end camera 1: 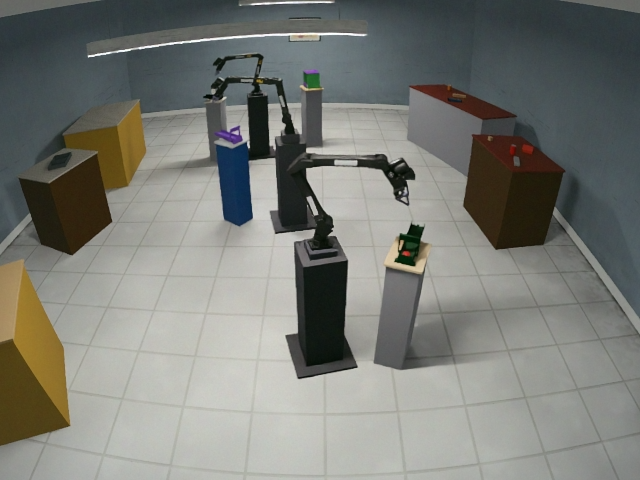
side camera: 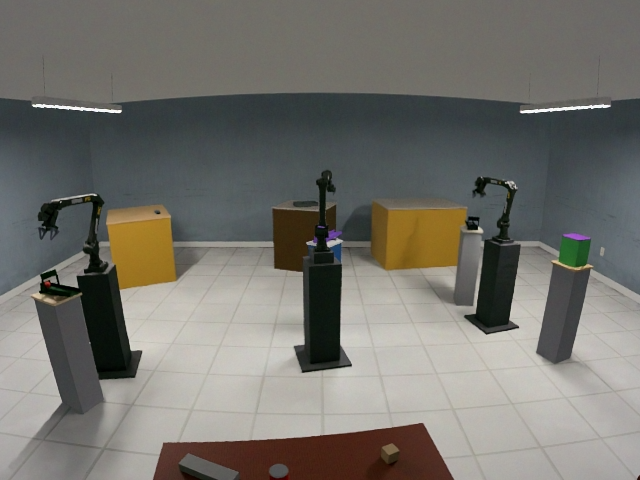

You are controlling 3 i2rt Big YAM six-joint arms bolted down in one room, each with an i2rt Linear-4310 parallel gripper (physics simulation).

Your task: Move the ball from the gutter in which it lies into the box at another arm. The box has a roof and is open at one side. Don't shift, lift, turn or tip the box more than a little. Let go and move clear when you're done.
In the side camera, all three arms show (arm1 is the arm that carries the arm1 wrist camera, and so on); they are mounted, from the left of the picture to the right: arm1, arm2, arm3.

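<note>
A red ball (end camera 1: 406,253) (side camera: 47,284) lies in the dark green gutter (end camera 1: 414,230) (side camera: 67,290) on a grey pillar at arm1. Arm1's gripper (side camera: 48,235) is open above the gutter in the side camera, holding nothing. In end camera 1, the front arm's gripper (end camera 1: 402,199) hangs above the same gutter. Arm2's gripper (side camera: 331,190) is high at the middle; its fingers are too small to judge. Arm3's gripper (side camera: 478,194) hangs high at the right, its fingers also too small to judge. A green box (end camera 1: 311,80) (side camera: 574,251) with a purple roof stands upright near arm3; its open side is hidden.
A purple gutter-like piece (end camera 1: 230,135) (side camera: 334,235) lies on a blue pillar (end camera 1: 235,180) near arm2. A black piece (side camera: 472,223) stands on a pale pillar (side camera: 467,268) by arm3. Cabinets stand along the walls. A red-topped table (side camera: 330,454) holds small objects.
</note>
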